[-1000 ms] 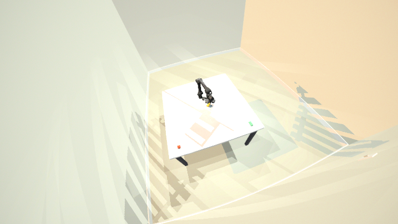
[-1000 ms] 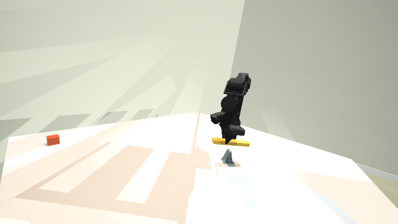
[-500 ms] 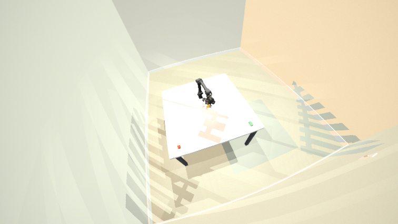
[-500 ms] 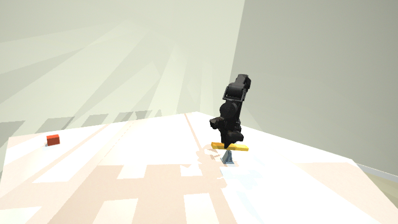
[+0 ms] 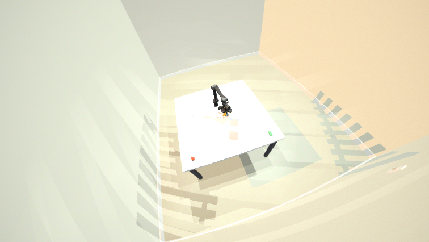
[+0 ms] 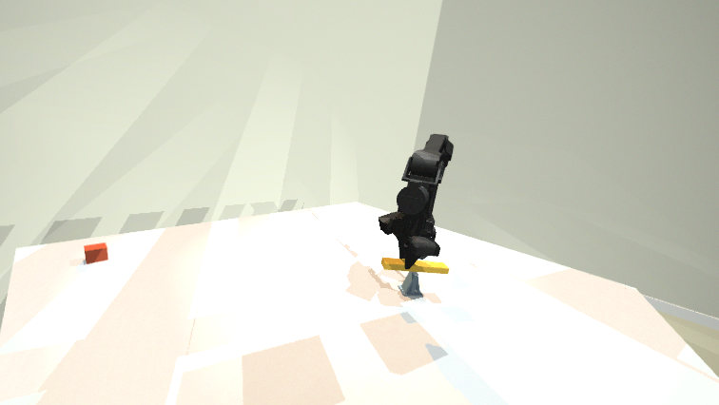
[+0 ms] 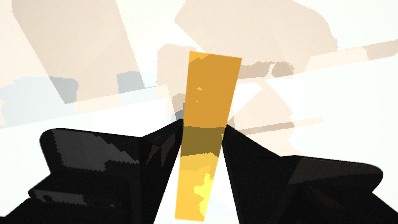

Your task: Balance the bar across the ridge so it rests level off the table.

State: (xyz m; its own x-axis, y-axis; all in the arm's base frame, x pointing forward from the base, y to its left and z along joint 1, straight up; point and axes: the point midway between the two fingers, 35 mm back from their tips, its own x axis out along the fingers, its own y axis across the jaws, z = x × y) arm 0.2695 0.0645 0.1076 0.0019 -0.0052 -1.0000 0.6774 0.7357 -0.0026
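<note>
Now: gripper tip 2 cm to the right of the yellow bar and 2 cm past it. From my gripper tip the other things lie so: green block 47 cm ahead, 44 cm to the left, 6 cm below; red block 56 cm to the right, 47 cm ahead, 6 cm below.
</note>
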